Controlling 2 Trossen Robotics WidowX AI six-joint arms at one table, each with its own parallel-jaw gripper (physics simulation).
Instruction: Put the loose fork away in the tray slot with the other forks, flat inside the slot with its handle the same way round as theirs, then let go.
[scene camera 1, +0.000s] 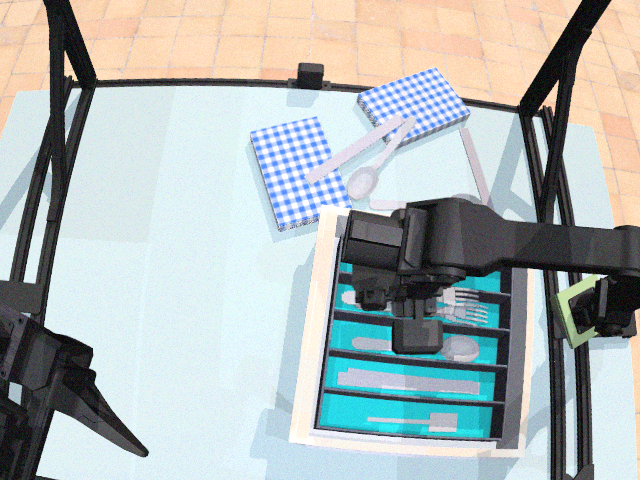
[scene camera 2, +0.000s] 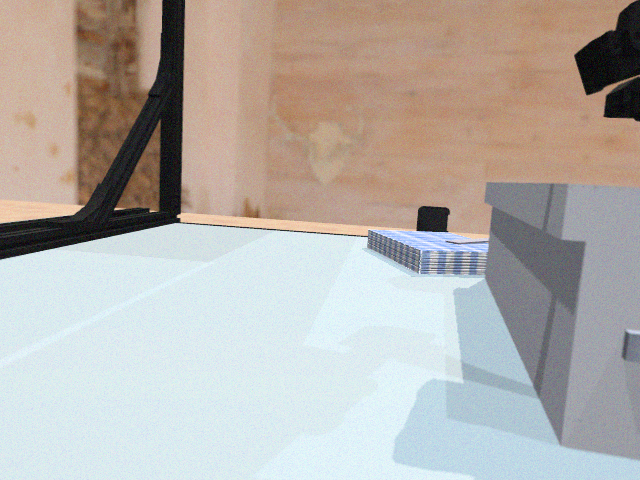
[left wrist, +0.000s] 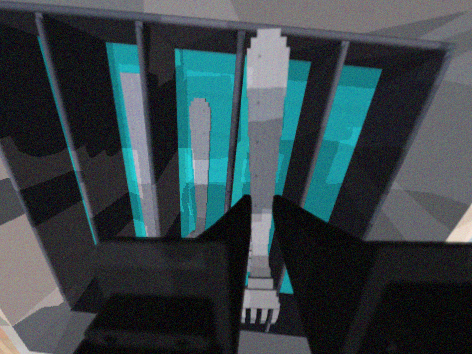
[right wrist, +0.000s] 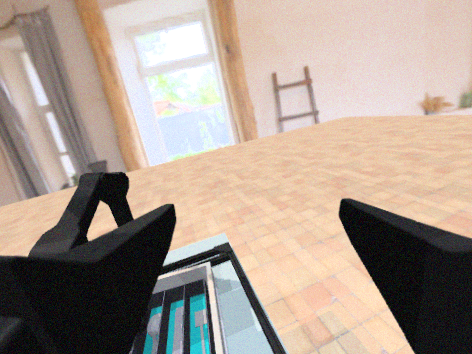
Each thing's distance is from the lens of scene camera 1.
left gripper (scene camera 1: 402, 299): 78 cm
cutlery tray (scene camera 1: 481, 418): 86 cm
